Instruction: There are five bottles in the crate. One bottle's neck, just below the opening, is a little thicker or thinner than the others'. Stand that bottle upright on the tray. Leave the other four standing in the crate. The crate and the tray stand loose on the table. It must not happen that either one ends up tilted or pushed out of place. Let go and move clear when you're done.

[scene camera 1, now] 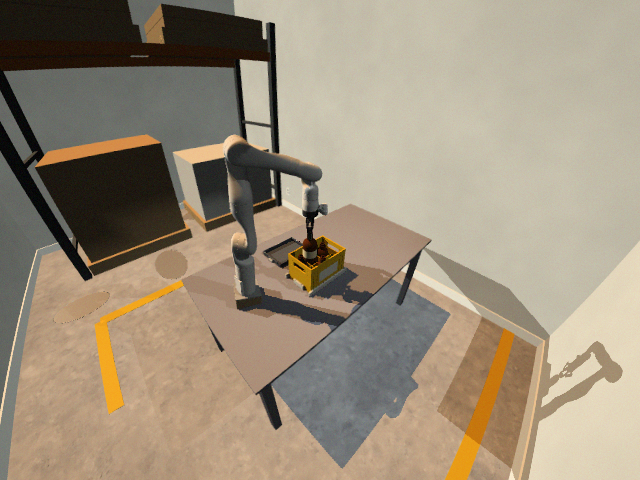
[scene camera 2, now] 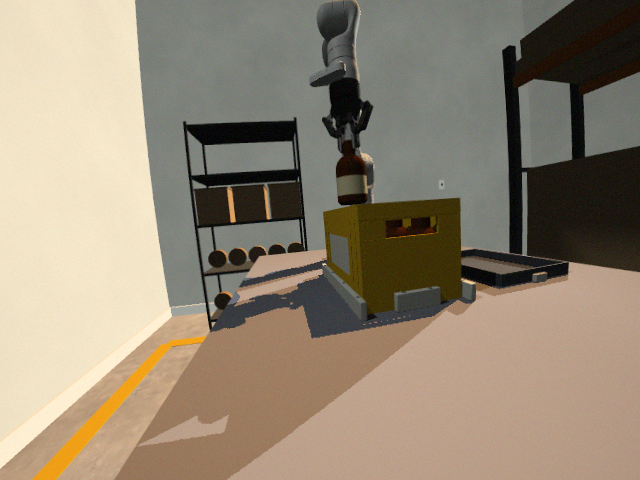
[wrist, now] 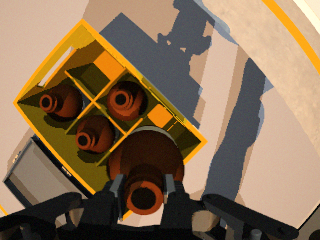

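Note:
A yellow crate appears in scene camera 2 [scene camera 2: 375, 267], in scene camera 1 [scene camera 1: 312, 276] and in the wrist view [wrist: 89, 66]. The scene also has a dark tray [scene camera 2: 485, 264], which the wrist view shows too, the tray [wrist: 36, 179] sharing that view with the crate. As for the gripper [scene camera 2: 349, 151], it is visible in scene camera 2 and in the wrist view [wrist: 145, 185] as well.

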